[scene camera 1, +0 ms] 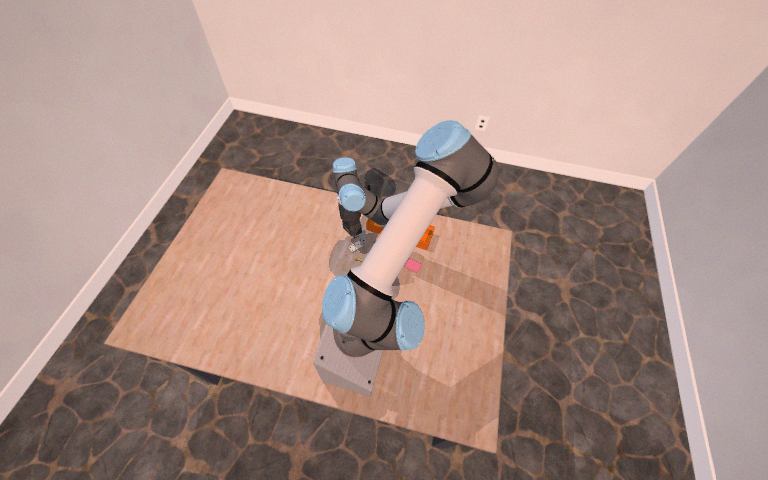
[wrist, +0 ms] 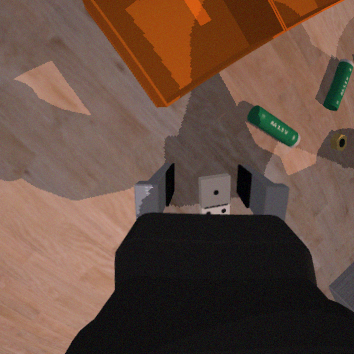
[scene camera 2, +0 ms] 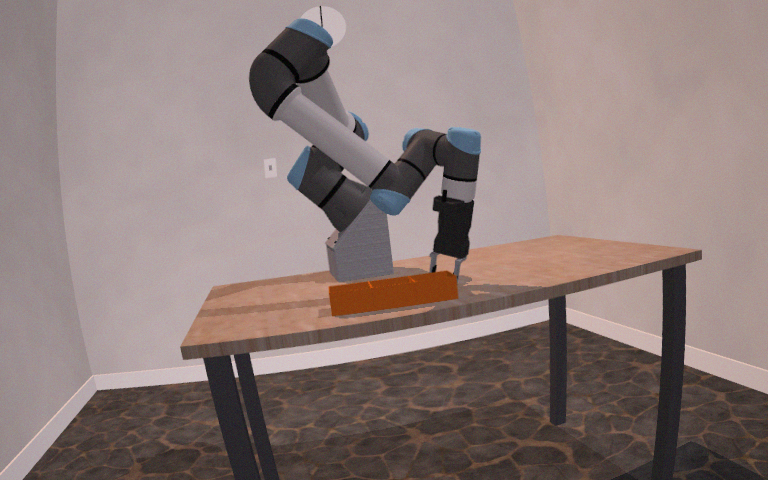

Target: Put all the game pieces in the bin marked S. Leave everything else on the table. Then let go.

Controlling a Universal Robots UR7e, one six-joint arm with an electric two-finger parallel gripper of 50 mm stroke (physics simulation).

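Places are measured from the arm's base along level axes (x ahead, y right, z down), in millimetres.
Where they show: gripper, fingertip midpoint: [scene camera 1: 359, 240] [wrist: 205, 177]; arm's base, origin of the base link: [scene camera 2: 356, 211].
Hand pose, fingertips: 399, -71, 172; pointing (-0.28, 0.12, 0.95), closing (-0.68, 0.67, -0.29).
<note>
Each offset is from my fingertips to the top centre of the thing, as dx, dy, dz. "spot": to the spot under its first point.
A white domino with black dots @(-26, -11, +2) [scene camera 1: 356, 246] [wrist: 215, 191] lies flat on the table; my gripper's body hides its near end in the wrist view. My gripper [scene camera 2: 445, 271] [wrist: 205, 177] is open, low over the table, with its fingers on either side of the domino and a gap at each side. The orange bin row @(spot: +62, +244, +2) [scene camera 1: 424, 237] [scene camera 2: 393, 295] [wrist: 161, 98] stands beyond the gripper. An end compartment and part of its neighbour show in the wrist view. The mark S does not show in these views.
Two green batteries @(-17, +69, -5) [wrist: 273, 126] @(-38, +152, -5) [wrist: 339, 85] and a brass nut @(-87, +121, +0) [wrist: 340, 142] lie right of the gripper in the wrist view. A brass bolt @(-80, +15, -4) [scene camera 1: 359, 260] lies near the domino. A pink block @(-68, +215, -1) [scene camera 1: 412, 264] lies beside the arm in the first scene view.
</note>
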